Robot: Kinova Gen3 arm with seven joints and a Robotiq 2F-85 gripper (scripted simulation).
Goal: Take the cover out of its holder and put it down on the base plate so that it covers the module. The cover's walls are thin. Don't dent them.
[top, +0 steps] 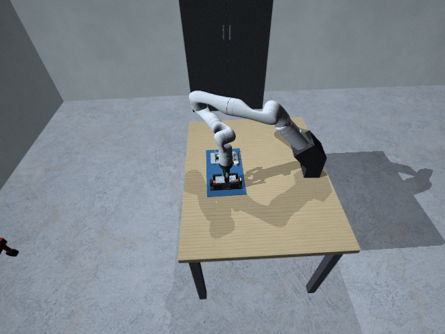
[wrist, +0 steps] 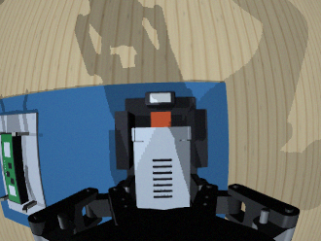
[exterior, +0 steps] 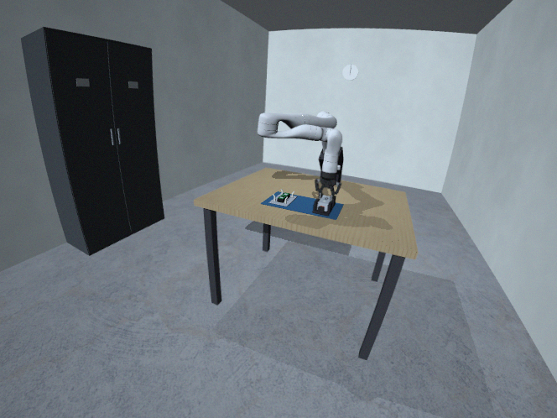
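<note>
My gripper is now 3 cm above the light grey cover.
</note>
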